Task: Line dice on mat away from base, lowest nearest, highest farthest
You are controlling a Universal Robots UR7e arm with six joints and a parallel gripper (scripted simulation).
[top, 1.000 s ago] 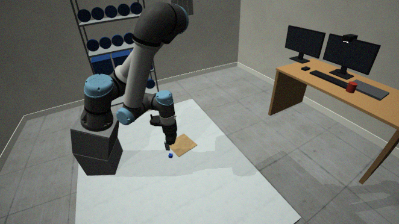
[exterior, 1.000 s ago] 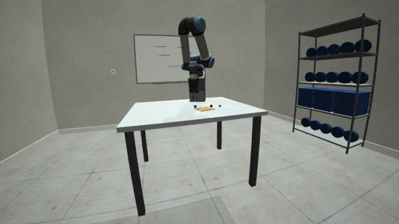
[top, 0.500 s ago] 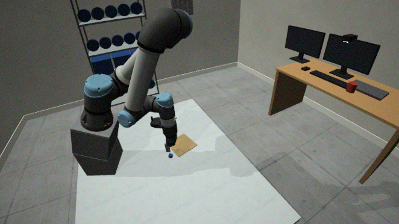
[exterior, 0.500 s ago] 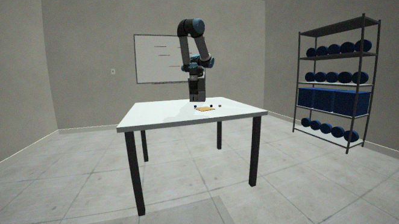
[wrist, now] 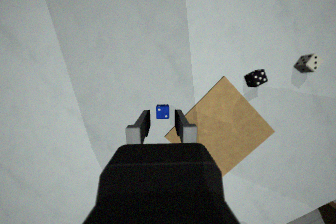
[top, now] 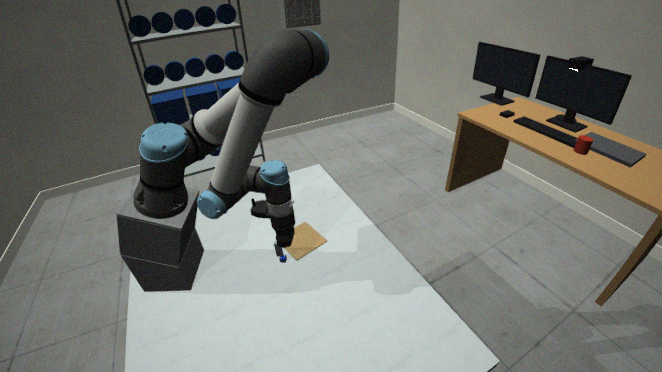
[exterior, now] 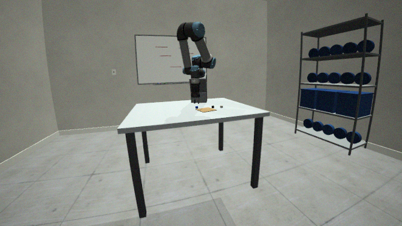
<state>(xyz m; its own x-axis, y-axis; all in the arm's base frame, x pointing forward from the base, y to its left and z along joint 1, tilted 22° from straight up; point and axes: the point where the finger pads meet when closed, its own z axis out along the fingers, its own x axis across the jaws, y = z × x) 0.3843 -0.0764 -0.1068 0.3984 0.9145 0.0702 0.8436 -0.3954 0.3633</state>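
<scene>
My hand is 5 cm above the blue die. From my hand the other things lie so: tan mat 8 cm ahead, 7 cm to the left, 6 cm below; then black die 2 cm ahead, 15 cm to the left, 5 cm below; then white die 3 cm ahead, 23 cm to the left, 5 cm below.
</scene>
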